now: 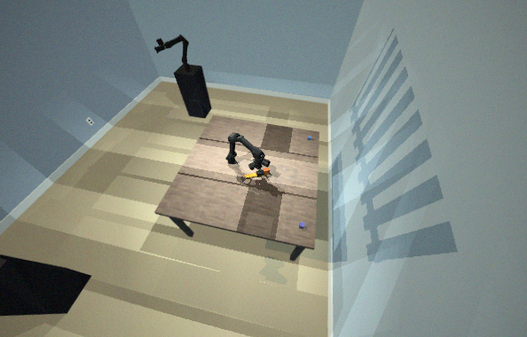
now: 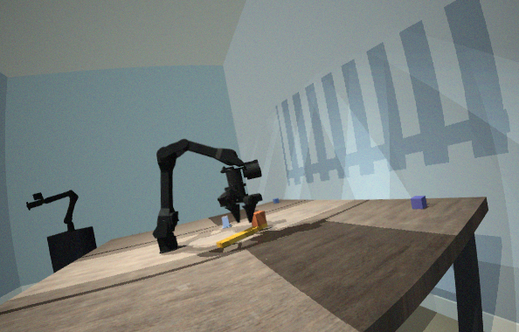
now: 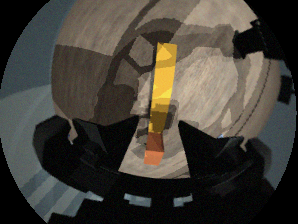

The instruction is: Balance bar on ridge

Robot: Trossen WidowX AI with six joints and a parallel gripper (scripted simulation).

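Now: the grey-blue piece 250 mm to the left of my gripper tip, 50 mm below it and 30 mm behind it. From my gripper tip the other things lie so: purple cube: 440 mm ahead, 400 mm to the right, 30 mm below.
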